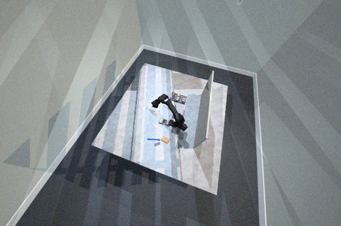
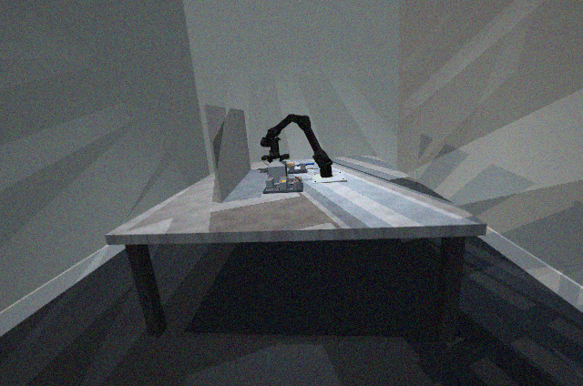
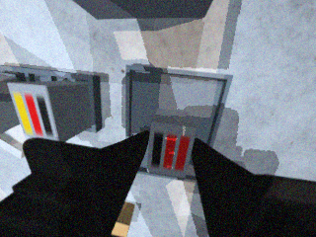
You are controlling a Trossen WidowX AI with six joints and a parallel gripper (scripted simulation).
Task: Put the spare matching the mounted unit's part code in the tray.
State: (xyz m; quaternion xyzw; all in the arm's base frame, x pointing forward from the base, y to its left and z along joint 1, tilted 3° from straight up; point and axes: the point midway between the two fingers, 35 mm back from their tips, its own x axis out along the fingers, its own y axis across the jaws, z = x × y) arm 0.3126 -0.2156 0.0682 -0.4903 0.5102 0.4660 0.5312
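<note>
Right now the dark tray is 20 mm below my gripper tip. Also, from my gripper tip: small grey piece (220 mm to the right, 160 mm behind, 20 mm below); then grey mounted unit (200 mm to the left, 30 mm above, 20 mm behind); then brown block (160 mm to the right, 90 mm behind, 10 mm below).
</note>
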